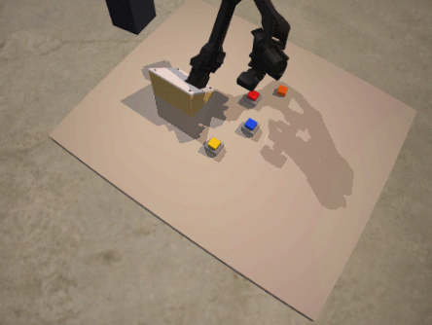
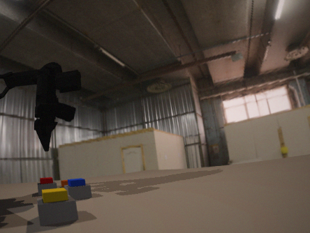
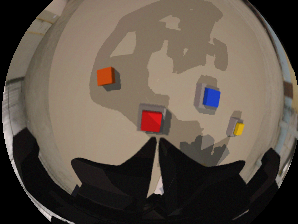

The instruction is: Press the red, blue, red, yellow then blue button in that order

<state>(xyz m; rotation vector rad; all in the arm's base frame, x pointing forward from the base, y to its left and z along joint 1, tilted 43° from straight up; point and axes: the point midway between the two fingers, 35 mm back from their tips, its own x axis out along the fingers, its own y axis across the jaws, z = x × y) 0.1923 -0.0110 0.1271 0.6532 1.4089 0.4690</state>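
My gripper tip is 8 cm above the red button and 1 cm past it. Also, from my gripper tip: blue button: 11 cm to the right, 8 cm below, 4 cm ahead; yellow button: 24 cm to the right, 8 cm below, 3 cm behind; small orange block: 10 cm to the left, 10 cm below, 7 cm ahead.
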